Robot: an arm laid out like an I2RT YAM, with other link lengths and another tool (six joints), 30 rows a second.
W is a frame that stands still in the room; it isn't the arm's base.
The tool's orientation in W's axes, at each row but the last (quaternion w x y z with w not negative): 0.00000 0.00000 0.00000 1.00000; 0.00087 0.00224 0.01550 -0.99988; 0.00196 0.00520 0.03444 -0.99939; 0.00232 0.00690 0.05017 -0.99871
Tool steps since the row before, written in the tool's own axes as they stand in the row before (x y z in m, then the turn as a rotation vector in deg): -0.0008 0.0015 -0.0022 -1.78 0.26 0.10; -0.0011 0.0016 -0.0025 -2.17 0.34 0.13; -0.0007 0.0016 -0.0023 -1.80 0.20 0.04; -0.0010 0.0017 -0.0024 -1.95 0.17 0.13
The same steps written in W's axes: 0.0008 -0.0015 -0.0022 1.78 -0.26 0.10; 0.0011 -0.0015 -0.0025 2.17 -0.34 0.13; 0.0007 -0.0014 -0.0024 1.80 -0.20 0.05; 0.0010 -0.0014 -0.0025 1.95 -0.17 0.14
